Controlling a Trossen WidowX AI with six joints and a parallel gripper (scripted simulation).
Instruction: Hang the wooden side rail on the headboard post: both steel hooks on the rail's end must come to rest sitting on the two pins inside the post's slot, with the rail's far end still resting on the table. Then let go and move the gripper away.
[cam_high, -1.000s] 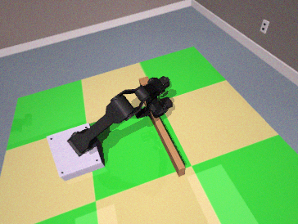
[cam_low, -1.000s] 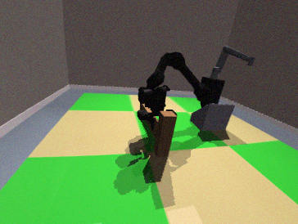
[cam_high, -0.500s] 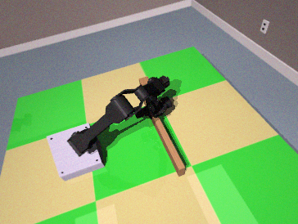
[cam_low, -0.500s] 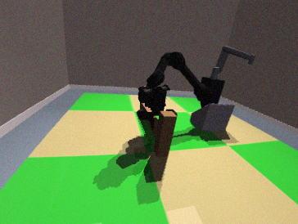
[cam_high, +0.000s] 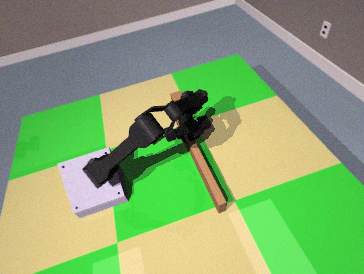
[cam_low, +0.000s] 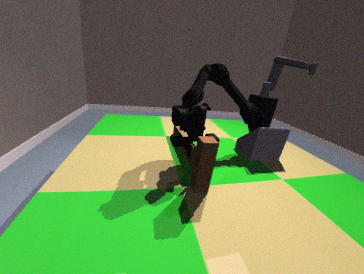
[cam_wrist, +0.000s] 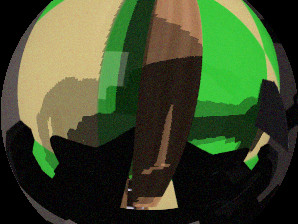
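Right now the headboard post is 10 mm ahead of my gripper tip, 140 mm to the left of it and 50 mm above it.
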